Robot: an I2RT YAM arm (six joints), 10 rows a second.
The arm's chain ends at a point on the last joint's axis. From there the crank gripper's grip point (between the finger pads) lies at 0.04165 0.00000 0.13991 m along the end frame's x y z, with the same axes.
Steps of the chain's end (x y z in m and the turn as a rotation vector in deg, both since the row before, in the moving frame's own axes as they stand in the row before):
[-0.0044, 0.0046, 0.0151, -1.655, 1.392, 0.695]
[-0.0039, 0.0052, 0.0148, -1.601, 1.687, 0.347]
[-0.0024, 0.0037, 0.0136, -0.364, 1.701, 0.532]
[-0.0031, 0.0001, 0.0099, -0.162, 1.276, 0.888]
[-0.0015, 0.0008, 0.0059, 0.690, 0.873, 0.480]
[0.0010, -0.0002, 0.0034, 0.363, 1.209, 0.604]
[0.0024, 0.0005, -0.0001, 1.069, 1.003, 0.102]
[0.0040, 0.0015, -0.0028, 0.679, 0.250, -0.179]
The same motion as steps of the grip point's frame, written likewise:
[-0.0010, 0.0092, 0.0140, -1.655, 1.392, 0.695]
[0.0002, 0.0094, 0.0135, -1.601, 1.687, 0.347]
[0.0017, 0.0050, 0.0123, -0.364, 1.701, 0.532]
[0.0000, 0.0012, 0.0089, -0.162, 1.276, 0.888]
[0.0006, -0.0005, 0.0052, 0.690, 0.873, 0.480]
[0.0039, -0.0006, 0.0025, 0.363, 1.209, 0.604]
[0.0048, -0.0020, -0.0009, 1.069, 1.003, 0.102]
[0.0046, -0.0003, -0.0030, 0.679, 0.250, -0.179]

